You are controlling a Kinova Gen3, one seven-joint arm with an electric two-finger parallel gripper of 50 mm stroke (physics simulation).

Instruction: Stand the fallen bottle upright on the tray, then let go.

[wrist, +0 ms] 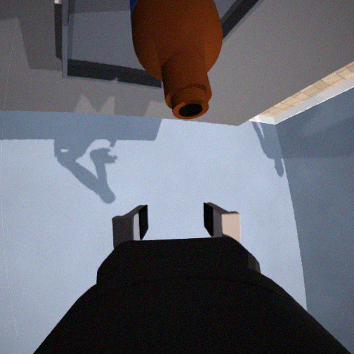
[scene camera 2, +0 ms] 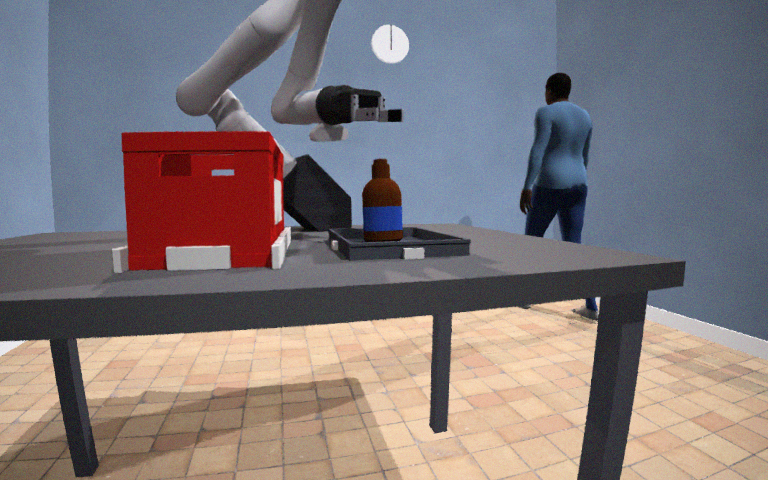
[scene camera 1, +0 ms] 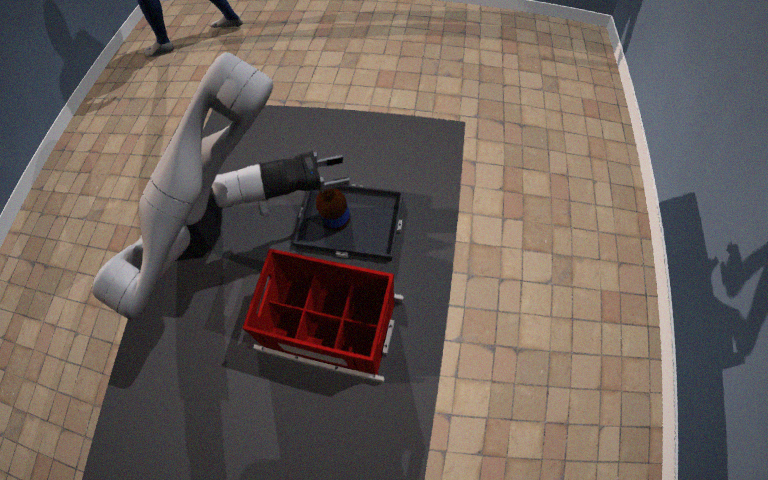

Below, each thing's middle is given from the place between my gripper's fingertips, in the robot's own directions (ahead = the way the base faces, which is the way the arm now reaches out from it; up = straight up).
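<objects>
The dark tray (scene camera 2: 351, 243) is 1 cm behind my hand and 22 cm below it. Then there is the red crate (scene camera 2: 171, 198), which is 28 cm to the right of my hand, 15 cm below it and 5 cm behind it; going by their middles, it is the farthest from my hand of the things named here. As for the brown bottle (scene camera 1: 331, 204), my hand is 15 cm above it, 5 cm past it and 1 cm to the right of it. Going by their middles, the bottle is the nearest to my hand among these.
</objects>
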